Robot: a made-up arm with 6 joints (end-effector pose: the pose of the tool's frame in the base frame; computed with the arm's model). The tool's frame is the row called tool.
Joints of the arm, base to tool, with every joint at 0 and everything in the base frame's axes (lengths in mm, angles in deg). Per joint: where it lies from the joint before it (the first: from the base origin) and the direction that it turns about. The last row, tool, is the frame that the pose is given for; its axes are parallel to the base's.
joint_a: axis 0 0 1 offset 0.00 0.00 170.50
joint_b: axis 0 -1 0 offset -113.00 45.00 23.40
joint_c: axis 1 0 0 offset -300.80 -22.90 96.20
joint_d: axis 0 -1 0 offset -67.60 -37.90 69.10
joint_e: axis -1 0 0 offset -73.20 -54.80 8.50
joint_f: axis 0 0 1 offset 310.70 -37.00 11.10
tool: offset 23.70 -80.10 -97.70
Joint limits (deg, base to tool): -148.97..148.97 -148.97..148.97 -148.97..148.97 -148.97..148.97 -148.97..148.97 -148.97..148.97
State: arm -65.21 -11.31 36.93 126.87 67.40 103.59
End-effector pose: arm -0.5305 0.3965 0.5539 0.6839 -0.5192 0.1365 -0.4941
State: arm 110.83 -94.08 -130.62 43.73 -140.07 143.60
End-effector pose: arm -0.2375 -0.2607 0.4443 0.3615 -0.4756 -0.7539 -0.2735
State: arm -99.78 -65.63 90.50 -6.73 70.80 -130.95
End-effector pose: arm 0.0374 0.2696 0.3526 0.3915 -0.0231 -0.5681 0.7235
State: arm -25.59 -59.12 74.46 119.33 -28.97 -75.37
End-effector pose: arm -0.3429 -0.1311 0.5266 0.0483 0.3899 -0.4122 -0.8220
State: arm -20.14 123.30 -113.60 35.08 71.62 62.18
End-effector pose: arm -0.0453 0.3940 0.0011 0.0319 -0.4748 0.2884 -0.8309
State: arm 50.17 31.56 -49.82 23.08 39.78 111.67
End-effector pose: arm -0.2244 -0.2222 0.4012 0.2658 -0.7698 0.0148 0.5802
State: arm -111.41 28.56 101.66 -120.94 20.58 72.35
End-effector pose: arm 0.4352 0.4892 -0.1067 0.7130 0.3107 -0.1328 0.6143
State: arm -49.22 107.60 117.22 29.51 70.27 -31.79
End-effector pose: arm 0.0215 -0.1864 0.0427 0.5129 0.3206 -0.7633 -0.2267
